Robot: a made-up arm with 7 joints. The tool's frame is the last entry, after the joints.
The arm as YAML. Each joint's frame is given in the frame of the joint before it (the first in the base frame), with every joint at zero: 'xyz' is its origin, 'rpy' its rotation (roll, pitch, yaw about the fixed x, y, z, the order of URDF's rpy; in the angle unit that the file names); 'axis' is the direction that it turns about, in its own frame. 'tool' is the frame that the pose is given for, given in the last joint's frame.
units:
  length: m
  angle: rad
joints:
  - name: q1
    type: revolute
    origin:
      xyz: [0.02, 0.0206, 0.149]
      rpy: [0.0, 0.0, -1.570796]
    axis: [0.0, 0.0, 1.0]
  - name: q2
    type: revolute
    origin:
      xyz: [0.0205, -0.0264, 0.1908]
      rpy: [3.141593, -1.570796, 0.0]
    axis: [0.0, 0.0, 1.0]
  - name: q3
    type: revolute
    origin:
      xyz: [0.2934, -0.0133, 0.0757]
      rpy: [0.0, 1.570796, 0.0]
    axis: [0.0, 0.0, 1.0]
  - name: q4
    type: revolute
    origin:
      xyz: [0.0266, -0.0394, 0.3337]
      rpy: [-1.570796, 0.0, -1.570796]
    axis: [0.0, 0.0, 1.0]
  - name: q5
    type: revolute
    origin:
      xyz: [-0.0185, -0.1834, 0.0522]
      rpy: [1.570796, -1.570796, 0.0]
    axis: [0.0, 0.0, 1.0]
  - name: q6
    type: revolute
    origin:
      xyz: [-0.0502, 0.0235, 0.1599]
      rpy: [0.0, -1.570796, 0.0]
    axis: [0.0, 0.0, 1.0]
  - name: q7
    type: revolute
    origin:
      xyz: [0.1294, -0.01, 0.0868]
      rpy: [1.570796, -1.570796, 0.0]
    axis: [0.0, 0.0, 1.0]
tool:
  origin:
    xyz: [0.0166, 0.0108, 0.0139]
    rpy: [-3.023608, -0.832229, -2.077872]
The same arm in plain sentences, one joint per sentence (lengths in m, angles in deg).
The arm has seven revolute joints in a row. What follows holds with every joint at zero, and every direction is one of the base frame's. Joint 1 sits 0.0200 m along +x and 0.0206 m along +y and 0.1490 m along +z from the base frame's origin and turns about +z. Joint 2 sits 0.0264 m along -x and 0.0205 m along -y and 0.1908 m along +z from joint 1 and turns about -y. Joint 3 sits 0.0133 m along +x and 0.0757 m along -y and 0.2934 m along +z from joint 2 and turns about +z. Joint 4 sits 0.0394 m along +x and 0.0266 m along +y and 0.3337 m along +z from joint 3 and turns about +y. Joint 5 sits 0.0185 m along -x and 0.0522 m along +y and 0.1834 m along +z from joint 4 and turns about +z. Joint 6 sits 0.0235 m along -x and 0.0502 m along -y and 0.1599 m along +z from joint 5 and turns about -y. Joint 7 sits 0.0100 m along +x and 0.0868 m along -y and 0.1294 m along +z from joint 6 and turns about +x. The tool frame, which is the frame that the pose is given for, sits 0.0139 m along +x and 0.0166 m along -y and 0.0108 m along -z from joint 7; its axes are the base frame's turned by roll -30.16, pitch -36.05 and yaw 23.85 deg (as in URDF: about the fixed x, then y, then z).
